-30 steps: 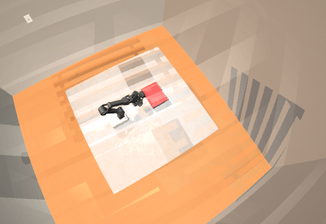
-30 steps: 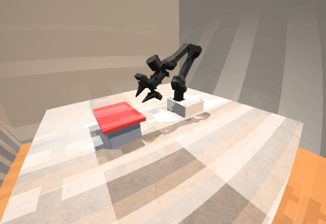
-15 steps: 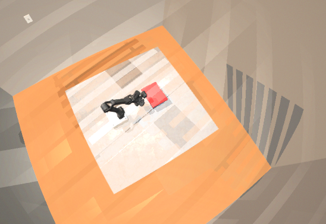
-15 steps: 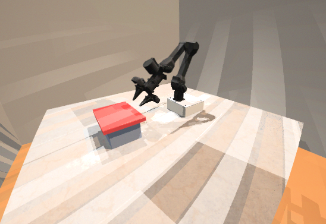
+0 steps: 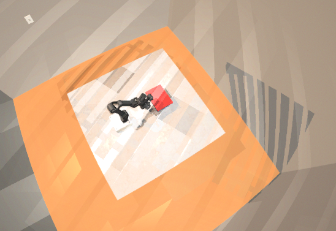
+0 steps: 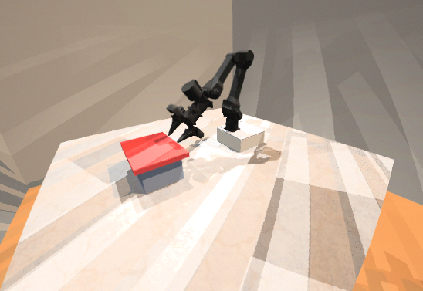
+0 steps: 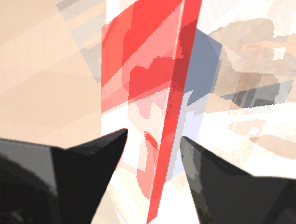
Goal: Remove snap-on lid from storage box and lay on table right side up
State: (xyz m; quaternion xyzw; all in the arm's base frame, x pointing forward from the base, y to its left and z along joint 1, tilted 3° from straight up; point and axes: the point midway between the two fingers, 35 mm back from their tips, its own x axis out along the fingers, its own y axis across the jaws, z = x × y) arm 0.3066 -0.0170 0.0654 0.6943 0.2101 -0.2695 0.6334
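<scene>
Right now the red lid is 90 mm ahead of my gripper tip, 10 mm to the right of it and 10 mm below it. Also, from my gripper tip: grey-blue storage box 90 mm ahead, 10 mm to the right, 60 mm below.
</scene>
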